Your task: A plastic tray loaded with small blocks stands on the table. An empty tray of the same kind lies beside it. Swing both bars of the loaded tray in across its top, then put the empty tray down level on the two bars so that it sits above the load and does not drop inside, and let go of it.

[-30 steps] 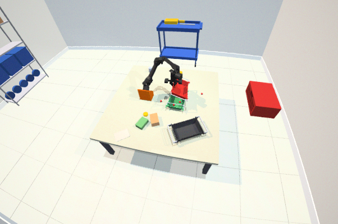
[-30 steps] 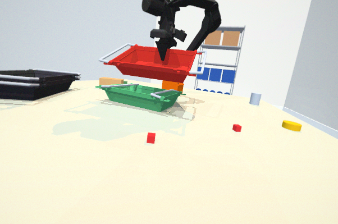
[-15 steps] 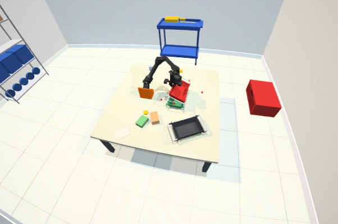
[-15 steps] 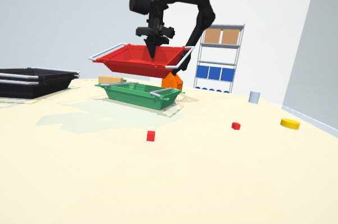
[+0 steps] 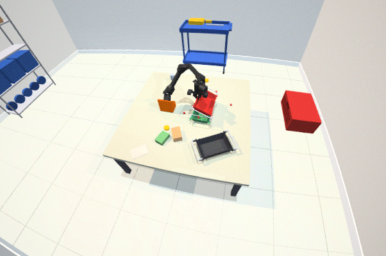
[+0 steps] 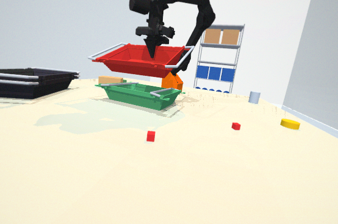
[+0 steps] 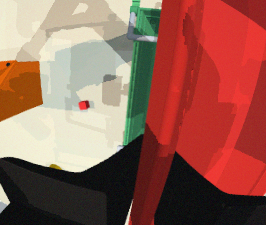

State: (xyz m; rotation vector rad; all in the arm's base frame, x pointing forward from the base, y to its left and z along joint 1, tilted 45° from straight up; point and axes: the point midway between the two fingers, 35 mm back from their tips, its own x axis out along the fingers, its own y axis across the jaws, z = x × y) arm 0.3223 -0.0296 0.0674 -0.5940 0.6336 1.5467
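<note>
The red tray is 80 mm ahead of my gripper tip. Also, from my gripper tip: peach block 330 mm to the right, 150 mm below, 120 mm behind; green block 390 mm to the right, 230 mm behind, 160 mm below; pale card 570 mm to the right, 390 mm behind, 180 mm below.
</note>
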